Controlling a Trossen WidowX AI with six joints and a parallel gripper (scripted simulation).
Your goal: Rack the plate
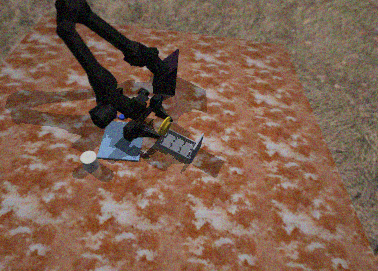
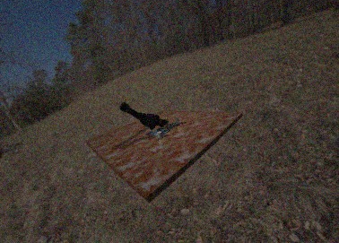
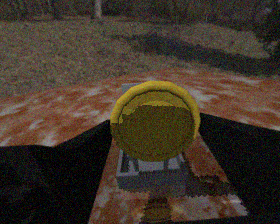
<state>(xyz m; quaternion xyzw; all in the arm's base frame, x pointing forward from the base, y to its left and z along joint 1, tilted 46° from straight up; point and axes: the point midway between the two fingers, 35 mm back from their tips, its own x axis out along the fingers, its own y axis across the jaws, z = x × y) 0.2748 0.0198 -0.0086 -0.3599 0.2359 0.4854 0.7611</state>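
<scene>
My gripper tip is now 50 mm to the right of the grey dish rack, 50 mm above it and 20 mm short of it. From my gripper tip the other things lie so: yellow plate: 10 mm to the right; small blue spoon: 190 mm to the right, 90 mm behind, 70 mm below; white cylindrical cup: 210 mm to the right, 120 mm ahead, 50 mm below.
</scene>
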